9 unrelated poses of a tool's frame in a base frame.
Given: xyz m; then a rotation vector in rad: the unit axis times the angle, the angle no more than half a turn.
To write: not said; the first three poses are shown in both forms.
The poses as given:
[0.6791, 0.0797, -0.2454, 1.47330, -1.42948, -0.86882]
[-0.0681, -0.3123, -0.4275, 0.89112, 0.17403, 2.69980]
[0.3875, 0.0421, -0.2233, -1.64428, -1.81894, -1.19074]
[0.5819, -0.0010, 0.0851, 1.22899, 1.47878, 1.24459]
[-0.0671, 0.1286, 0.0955, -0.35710, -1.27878, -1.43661]
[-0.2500, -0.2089, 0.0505, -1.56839, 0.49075, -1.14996]
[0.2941, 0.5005, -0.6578, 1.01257, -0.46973, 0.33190]
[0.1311, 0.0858, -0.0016, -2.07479, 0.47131, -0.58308]
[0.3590, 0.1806, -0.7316, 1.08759, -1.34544, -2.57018]
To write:
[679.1, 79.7, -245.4, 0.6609, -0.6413, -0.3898, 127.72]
[-68.1, -312.3, -427.5, 0.3129, 0.0611, 0.9478, 163.20]
[387.5, 42.1, -223.3, -0.6032, -0.6673, -0.4368, 156.18]
[581.9, -1.0, 85.1, 0.5366, 0.6456, 0.5434, 131.23]
[-67.1, 128.6, 95.5, -0.1825, -0.6537, -0.7344, 112.08]
[-250.0, -208.9, 50.5, -0.7819, 0.2447, -0.5733, 114.92]
[294.1, 500.5, -657.8, 0.8695, -0.4034, 0.2850, 66.72]
[131.1, 85.8, -1.6, -0.9405, 0.2136, -0.2643, 126.40]
[359.0, 180.6, -731.6, 0.3510, -0.4343, -0.8296, 177.51]

